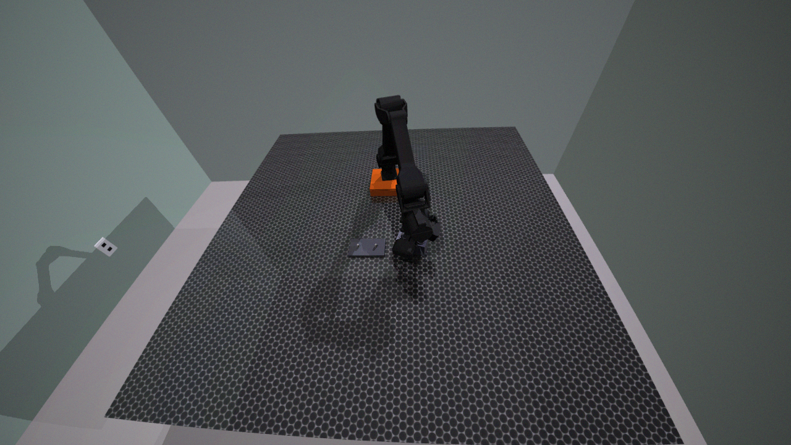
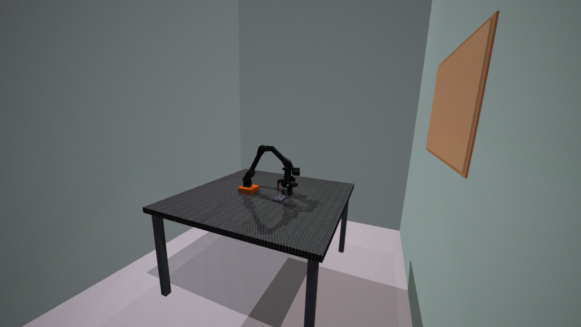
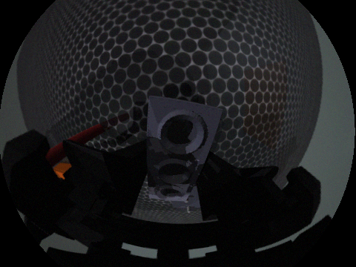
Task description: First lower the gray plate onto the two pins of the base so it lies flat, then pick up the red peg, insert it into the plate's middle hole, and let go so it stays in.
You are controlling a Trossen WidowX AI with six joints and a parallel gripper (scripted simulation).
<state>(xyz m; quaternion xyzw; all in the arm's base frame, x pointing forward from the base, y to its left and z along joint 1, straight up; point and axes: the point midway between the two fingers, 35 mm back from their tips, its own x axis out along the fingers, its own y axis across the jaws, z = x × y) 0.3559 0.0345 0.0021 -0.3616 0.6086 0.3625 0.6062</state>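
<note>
The base lies 20 mm behind my gripper tip and 150 mm to the right of it. The rest, counted from my gripper tip: red peg (100 mm behind, 50 mm to the left, 30 mm above); then gray plate (30 mm above).
</note>
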